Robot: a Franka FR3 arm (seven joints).
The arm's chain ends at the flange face. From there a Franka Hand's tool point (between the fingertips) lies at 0.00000 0.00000 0.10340 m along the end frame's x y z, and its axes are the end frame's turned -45 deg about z.
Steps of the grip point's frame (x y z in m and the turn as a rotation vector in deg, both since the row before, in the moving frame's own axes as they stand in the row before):
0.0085 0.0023 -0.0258 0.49 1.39 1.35
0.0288 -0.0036 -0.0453 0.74 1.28 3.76
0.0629 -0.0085 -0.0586 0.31 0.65 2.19
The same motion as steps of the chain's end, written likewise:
0.0065 -0.0020 -0.0258 1.33 0.64 1.35
0.0170 -0.0204 -0.0453 1.43 0.38 3.76
0.0380 -0.0493 -0.0586 0.68 0.24 2.19

